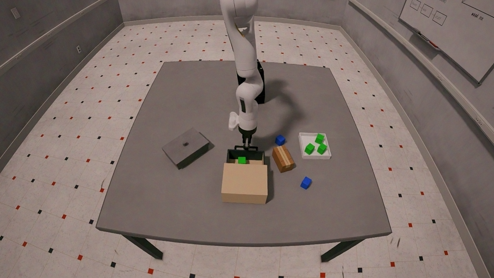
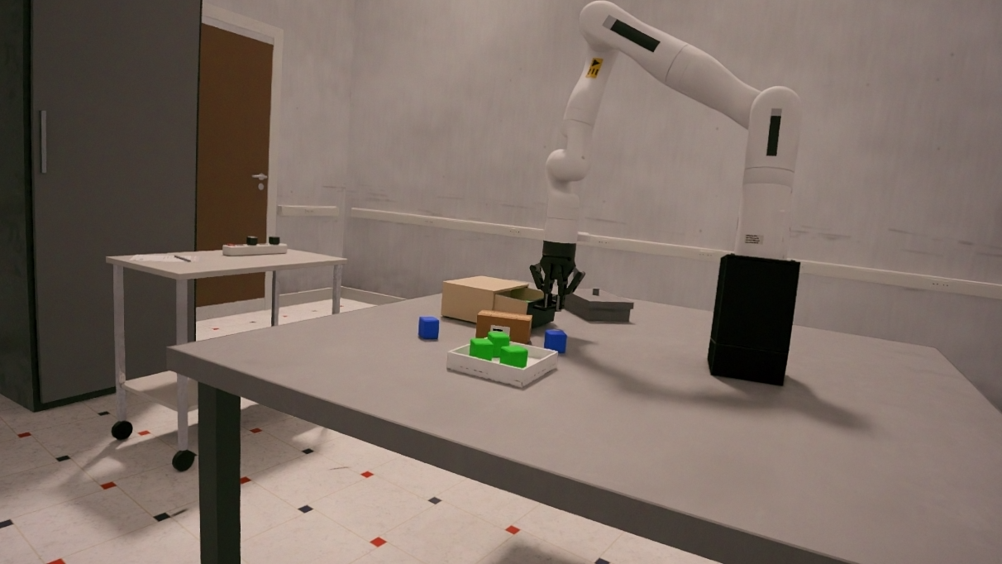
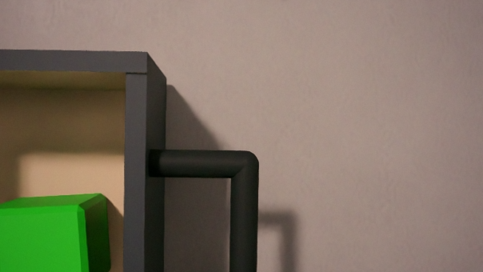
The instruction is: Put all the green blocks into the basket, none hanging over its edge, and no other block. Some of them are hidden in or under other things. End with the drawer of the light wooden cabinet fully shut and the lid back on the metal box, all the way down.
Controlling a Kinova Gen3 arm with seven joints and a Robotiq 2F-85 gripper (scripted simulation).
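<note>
My hand is 80 mm short of the drawer, 10 mm to the right of it and 30 mm above it. From my hand the other things lie so: light wooden cabinet: 130 mm ahead, 20 mm to the left, 30 mm below; then brown cardboard box: 170 mm to the left, 30 mm below; then lid: 50 mm ahead, 280 mm to the right, 20 mm below.
</note>
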